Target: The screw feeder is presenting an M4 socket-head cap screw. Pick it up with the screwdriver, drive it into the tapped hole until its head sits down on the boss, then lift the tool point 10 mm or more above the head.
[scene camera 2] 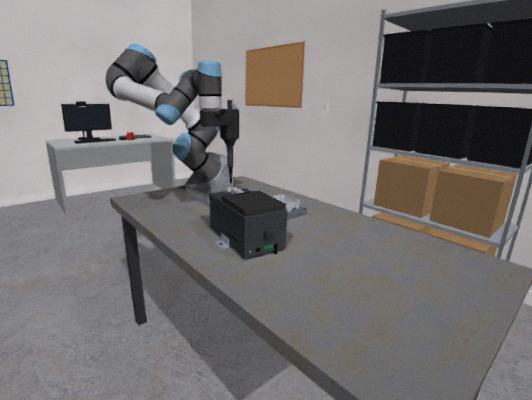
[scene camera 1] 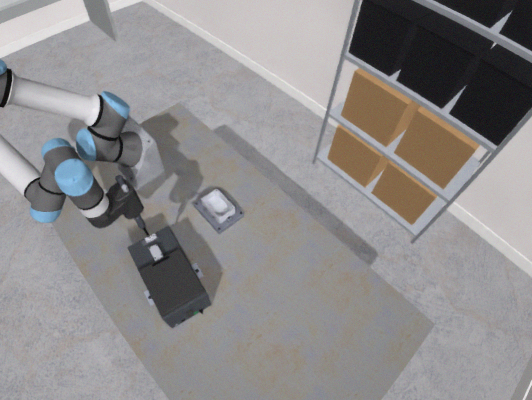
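Observation:
The black screw feeder (scene camera 1: 172, 282) (scene camera 2: 247, 227) stands on the table, with a small light-coloured outlet piece (scene camera 1: 150, 239) (scene camera 2: 235, 190) at its end nearest the robot base. My screwdriver (scene camera 1: 147, 233) (scene camera 2: 231, 183) points straight down with its tip at or just above that outlet piece. A screw is too small to make out, at the outlet or on the tip, and I cannot tell whether the tip touches anything. A whitish raised part (scene camera 1: 218, 204) (scene camera 2: 288, 202) sits on a dark grey base plate (scene camera 1: 220, 227) (scene camera 2: 298, 214) beside the feeder. The tapped hole cannot be made out.
The robot base (scene camera 1: 151, 162) (scene camera 2: 220, 172) stands at the table's end, near the feeder. The table (scene camera 1: 300, 320) (scene camera 2: 380, 300) carries the feeder and the plate. A shelf rack (scene camera 1: 328, 117) (scene camera 2: 372, 145) with black and brown boxes stands beyond the table's side.

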